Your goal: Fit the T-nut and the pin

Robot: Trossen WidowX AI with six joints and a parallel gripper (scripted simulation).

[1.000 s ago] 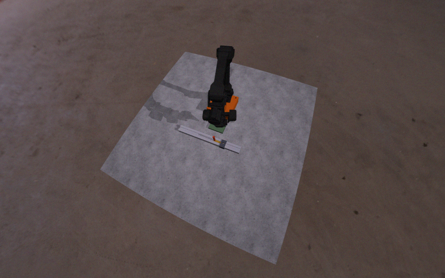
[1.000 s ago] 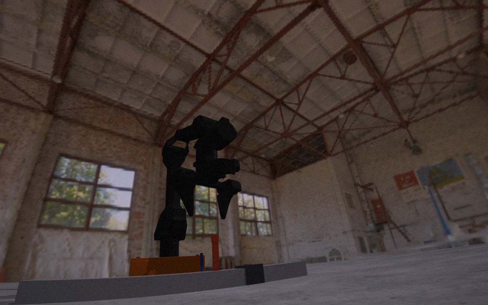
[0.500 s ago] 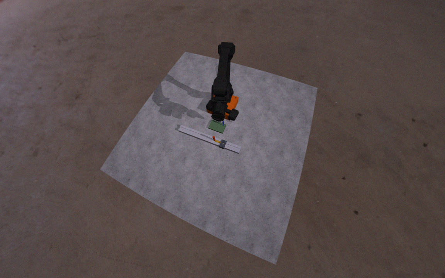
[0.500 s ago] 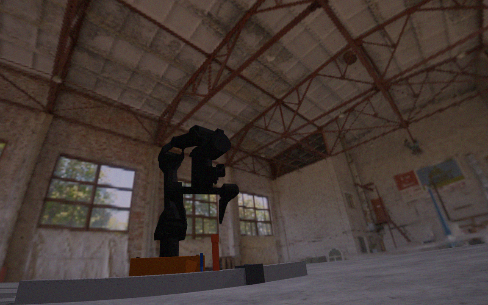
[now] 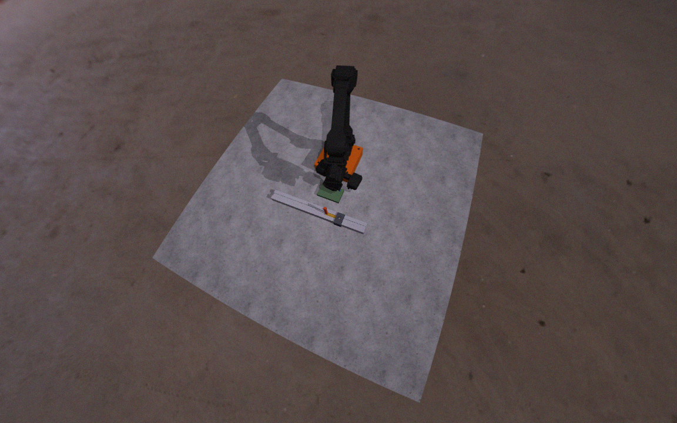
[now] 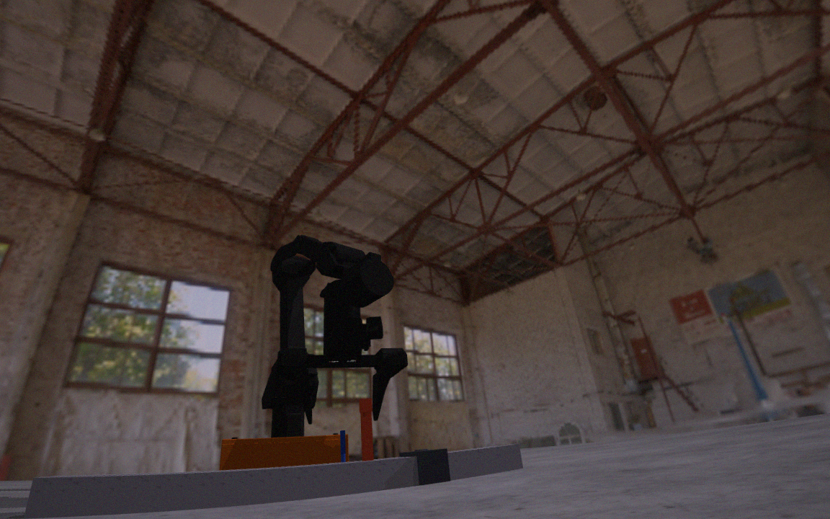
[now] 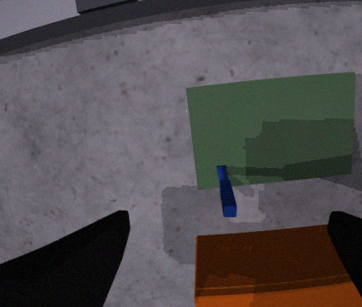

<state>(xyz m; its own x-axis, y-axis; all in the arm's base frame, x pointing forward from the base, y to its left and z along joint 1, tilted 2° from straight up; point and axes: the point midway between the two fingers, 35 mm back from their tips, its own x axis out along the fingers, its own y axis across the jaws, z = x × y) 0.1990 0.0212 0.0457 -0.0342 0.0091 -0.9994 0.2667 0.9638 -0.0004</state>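
The blue pin is 5 cm below my gripper tip. From my gripper tip the other things lie so: green tray: 7 cm below, 2 cm to the right, 1 cm ahead.
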